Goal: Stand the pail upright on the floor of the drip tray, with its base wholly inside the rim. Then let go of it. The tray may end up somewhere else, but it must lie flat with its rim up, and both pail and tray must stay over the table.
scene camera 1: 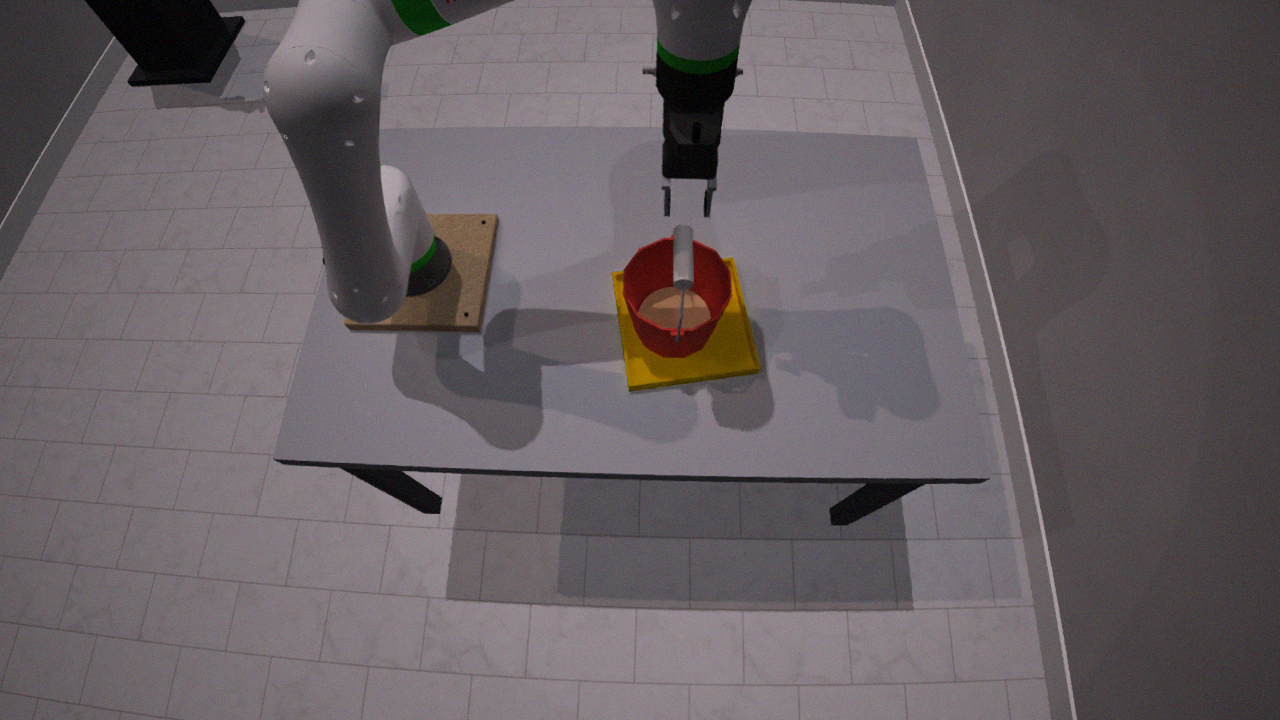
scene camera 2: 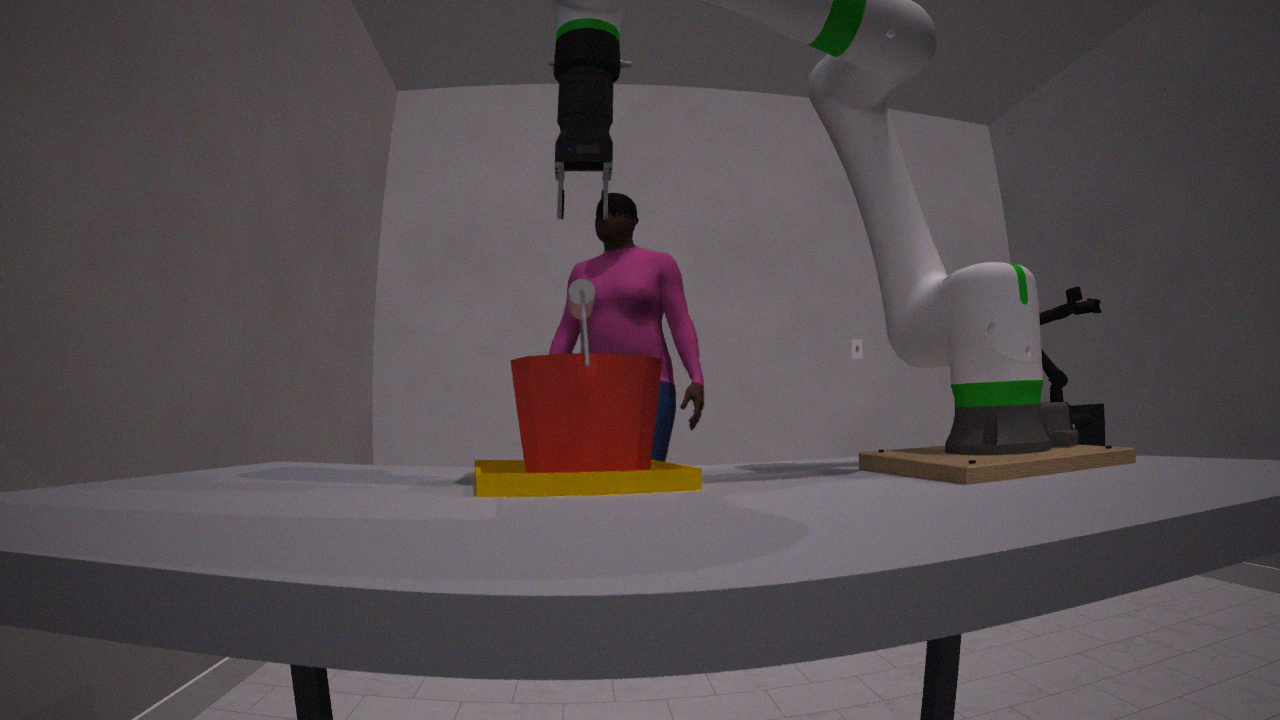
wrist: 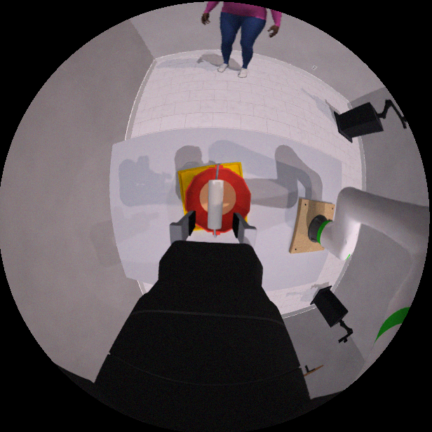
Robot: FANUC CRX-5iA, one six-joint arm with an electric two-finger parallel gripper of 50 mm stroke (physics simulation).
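Places are measured from the arm's base along level axes (x back, y right, z up), in millimetres.
Where they show: gripper, fingertip midpoint: [scene camera 1: 686, 210] [scene camera 2: 582, 216]; arm's base, origin of the base link: [scene camera 1: 416, 265] [scene camera 2: 997, 450].
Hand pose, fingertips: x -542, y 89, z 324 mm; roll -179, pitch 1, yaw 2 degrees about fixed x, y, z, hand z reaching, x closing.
Note:
Each offset is from my fingertips to the top centre of the thing. Level surfaces: height alone.
A red pail [scene camera 1: 676, 338] [scene camera 2: 586, 416] [wrist: 193, 200] stands upright on the yellow drip tray @[dz -321, dx -14, dy +7 mm] [scene camera 1: 735, 358] [scene camera 2: 588, 484] [wrist: 188, 175]. Its base looks to be within the rim; the near rim hides its lowest edge in scene camera 2's view. The pail's grey-white handle grip @[dz -95, dx -1, dy +6 mm] [scene camera 1: 682, 257] [scene camera 2: 581, 294] [wrist: 215, 204] is up above its opening. The tray lies flat on the table, rim up. My gripper [scene camera 1: 687, 202] [scene camera 2: 582, 204] [wrist: 213, 219] is open and empty, above the handle and clear of it, with the fingers pointing down.
The grey table @[dz -346 mm] [scene camera 1: 554, 438] [scene camera 2: 375, 537] [wrist: 150, 250] carries the tray. The arm's base stands on a wooden board [scene camera 1: 465, 268] [scene camera 2: 904, 463] [wrist: 301, 235] on the same table. A person in a pink top [scene camera 2: 626, 286] [wrist: 244, 9] stands beyond the table.

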